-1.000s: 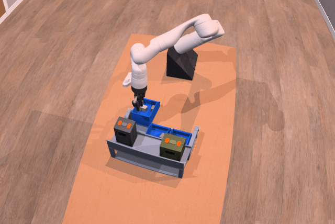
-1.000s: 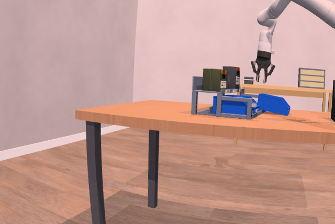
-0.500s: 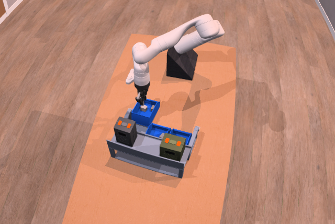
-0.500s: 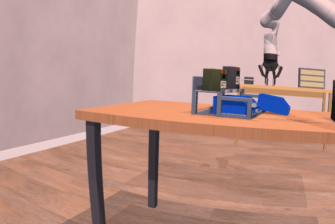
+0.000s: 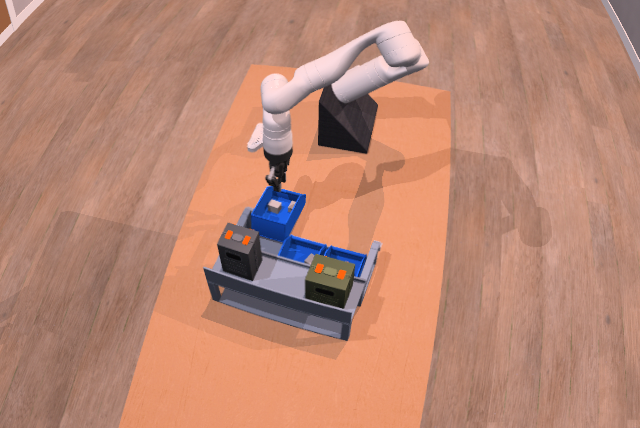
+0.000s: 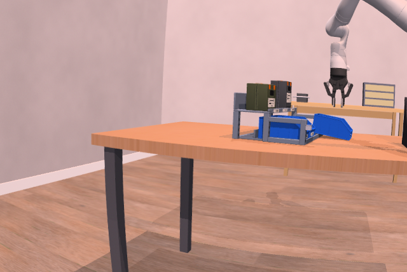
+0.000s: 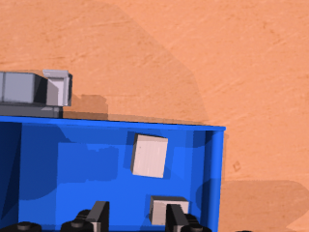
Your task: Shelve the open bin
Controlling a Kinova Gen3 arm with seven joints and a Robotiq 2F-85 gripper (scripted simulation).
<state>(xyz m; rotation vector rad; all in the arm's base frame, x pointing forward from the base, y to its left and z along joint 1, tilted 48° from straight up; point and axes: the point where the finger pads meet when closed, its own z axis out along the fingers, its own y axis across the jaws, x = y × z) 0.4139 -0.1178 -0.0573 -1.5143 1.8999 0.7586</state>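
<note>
My gripper is now 120 mm above the grey block, 20 mm to the left of it and 10 mm past it. From my hand the other things lie so: grey shelf: 210 mm ahead, 80 mm below, 70 mm to the left; then dark grey box: 260 mm ahead, 50 mm to the right, 20 mm above; then olive box: 300 mm ahead, 170 mm to the left.
</note>
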